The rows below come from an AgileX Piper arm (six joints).
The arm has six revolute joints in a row. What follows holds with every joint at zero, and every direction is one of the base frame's. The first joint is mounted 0.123 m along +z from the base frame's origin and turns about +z. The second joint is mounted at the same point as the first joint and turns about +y. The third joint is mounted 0.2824 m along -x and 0.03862 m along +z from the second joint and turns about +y. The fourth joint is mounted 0.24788 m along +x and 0.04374 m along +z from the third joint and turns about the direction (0.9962, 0, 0.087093). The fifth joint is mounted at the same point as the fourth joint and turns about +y. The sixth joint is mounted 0.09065 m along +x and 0.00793 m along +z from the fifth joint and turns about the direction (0.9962, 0, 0.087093). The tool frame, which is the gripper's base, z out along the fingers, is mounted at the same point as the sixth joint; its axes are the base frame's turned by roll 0, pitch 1.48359 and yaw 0 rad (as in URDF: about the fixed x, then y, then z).
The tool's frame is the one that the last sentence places.
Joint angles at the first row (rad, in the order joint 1, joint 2, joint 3, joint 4, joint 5, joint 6):
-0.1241, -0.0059, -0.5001, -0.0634, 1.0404, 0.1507
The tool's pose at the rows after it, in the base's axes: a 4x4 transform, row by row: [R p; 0 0 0 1], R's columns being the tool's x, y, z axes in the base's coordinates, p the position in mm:
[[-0.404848, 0.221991, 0.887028, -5.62], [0.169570, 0.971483, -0.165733, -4.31], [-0.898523, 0.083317, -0.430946, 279.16], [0, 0, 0, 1]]
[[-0.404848, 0.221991, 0.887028, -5.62], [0.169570, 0.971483, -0.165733, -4.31], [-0.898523, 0.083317, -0.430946, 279.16], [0, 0, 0, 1]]
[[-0.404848, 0.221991, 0.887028, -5.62], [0.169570, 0.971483, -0.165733, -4.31], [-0.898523, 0.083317, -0.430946, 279.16], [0, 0, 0, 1]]
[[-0.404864, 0.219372, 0.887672, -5.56], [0.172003, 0.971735, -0.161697, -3.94], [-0.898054, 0.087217, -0.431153, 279.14], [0, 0, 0, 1]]
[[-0.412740, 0.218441, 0.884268, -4.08], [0.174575, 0.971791, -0.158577, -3.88], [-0.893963, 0.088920, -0.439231, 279.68], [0, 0, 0, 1]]
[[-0.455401, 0.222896, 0.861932, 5.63], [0.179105, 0.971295, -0.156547, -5.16], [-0.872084, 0.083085, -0.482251, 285.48], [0, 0, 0, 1]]
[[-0.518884, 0.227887, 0.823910, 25.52], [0.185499, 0.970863, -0.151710, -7.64], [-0.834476, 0.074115, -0.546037, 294.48], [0, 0, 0, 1]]
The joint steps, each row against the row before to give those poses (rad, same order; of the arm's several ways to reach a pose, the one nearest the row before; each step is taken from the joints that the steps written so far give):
0.0000, 0.0000, -0.0001, 0.0000, 0.0000, 0.0000
0.0000, 0.0000, 0.0000, 0.0000, 0.0000, 0.0000
0.0000, 0.0000, 0.0000, 0.0000, 0.0000, 0.0000
0.0000, 0.0000, 0.0000, 0.0048, 0.0000, 0.0000
0.0000, 0.0107, -0.0018, 0.0031, 0.0000, 0.0000
0.0000, 0.0733, -0.0194, -0.0011, -0.0053, 0.0000
0.0001, 0.1301, -0.0318, -0.0008, -0.0237, 0.0001

